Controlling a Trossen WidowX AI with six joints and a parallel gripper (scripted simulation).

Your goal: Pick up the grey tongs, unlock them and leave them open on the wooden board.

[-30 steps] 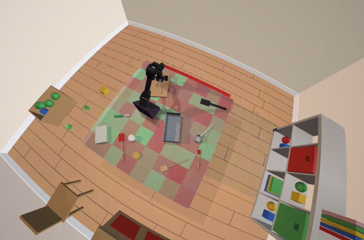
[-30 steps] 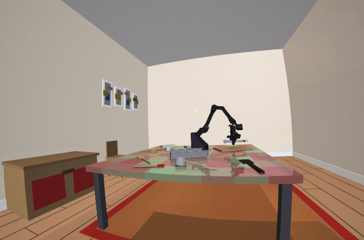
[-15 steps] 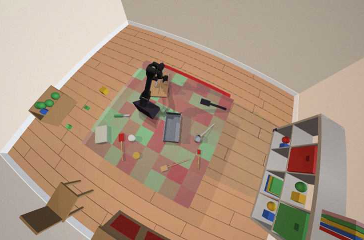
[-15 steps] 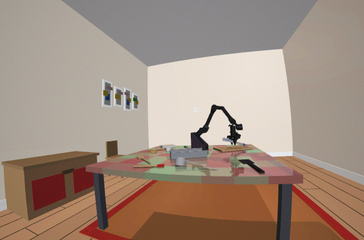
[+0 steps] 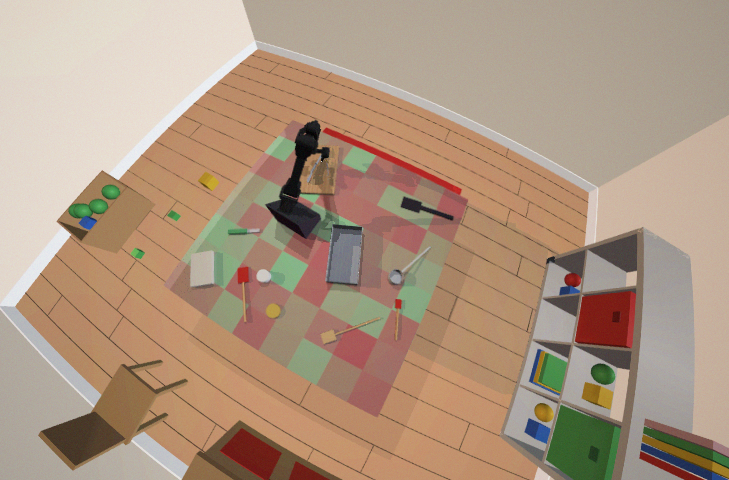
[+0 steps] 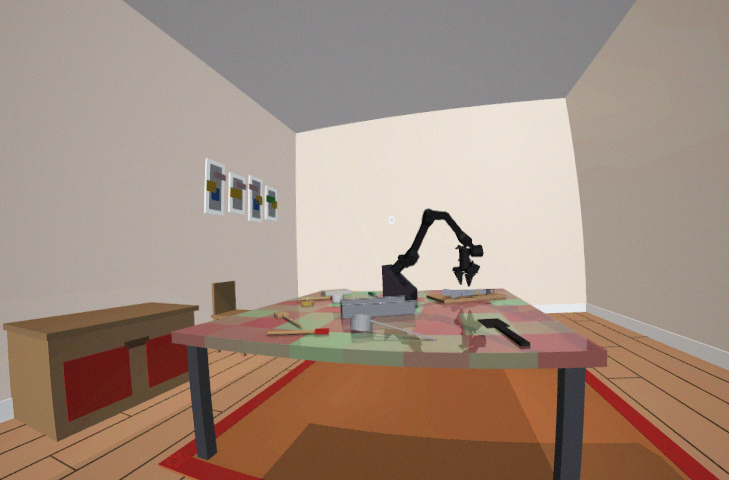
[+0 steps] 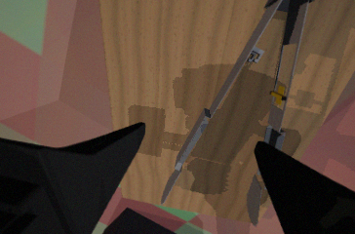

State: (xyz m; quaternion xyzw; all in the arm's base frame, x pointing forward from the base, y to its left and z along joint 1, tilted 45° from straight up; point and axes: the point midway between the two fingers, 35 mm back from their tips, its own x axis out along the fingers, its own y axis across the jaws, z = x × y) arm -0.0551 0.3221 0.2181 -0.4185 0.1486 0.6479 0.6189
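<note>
The wooden board lies 1 cm ahead of my gripper tip and 6 cm below it. Round my gripper tip: grey roasting tin (41 cm ahead, 43 cm to the right, 4 cm below); then green-handled knife (16 cm behind, 54 cm to the right, 6 cm below); then yellow-dark lock piece (5 cm ahead, 6 cm to the left, 3 cm below).
</note>
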